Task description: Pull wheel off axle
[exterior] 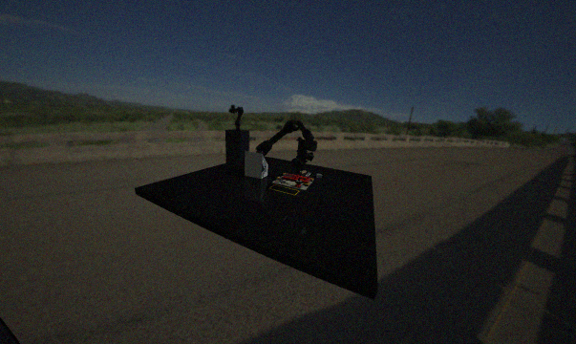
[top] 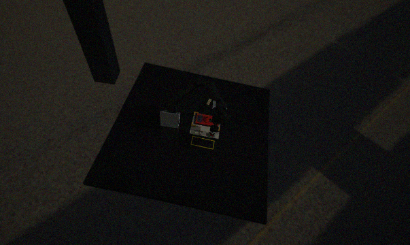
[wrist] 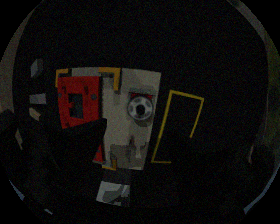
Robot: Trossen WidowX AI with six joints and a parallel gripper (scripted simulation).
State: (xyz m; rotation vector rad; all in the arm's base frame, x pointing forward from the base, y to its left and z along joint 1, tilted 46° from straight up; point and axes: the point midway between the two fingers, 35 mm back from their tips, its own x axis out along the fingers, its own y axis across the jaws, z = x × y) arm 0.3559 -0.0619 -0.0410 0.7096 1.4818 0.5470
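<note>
Right now the board is 100 mm to the left of my gripper tip, 100 mm below it and 50 mm behind it.
</note>
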